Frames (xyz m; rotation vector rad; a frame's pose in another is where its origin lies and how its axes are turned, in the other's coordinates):
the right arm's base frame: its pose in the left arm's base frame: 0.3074 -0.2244 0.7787 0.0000 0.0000 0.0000
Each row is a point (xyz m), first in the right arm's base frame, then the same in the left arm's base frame.
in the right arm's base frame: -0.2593 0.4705 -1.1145
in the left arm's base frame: 0.0481 0.2461 -0.3358
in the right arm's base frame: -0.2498 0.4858 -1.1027
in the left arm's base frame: 0.0576 0.2614 -0.3240
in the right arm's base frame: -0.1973 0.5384 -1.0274
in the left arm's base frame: 0.1101 0.3140 -0.2487
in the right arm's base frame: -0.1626 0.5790 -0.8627
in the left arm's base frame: 0.1448 0.3546 -0.0840
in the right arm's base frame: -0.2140 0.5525 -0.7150
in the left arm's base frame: 0.0934 0.3281 0.0637
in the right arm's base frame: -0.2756 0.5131 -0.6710
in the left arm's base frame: 0.0318 0.2887 0.1077
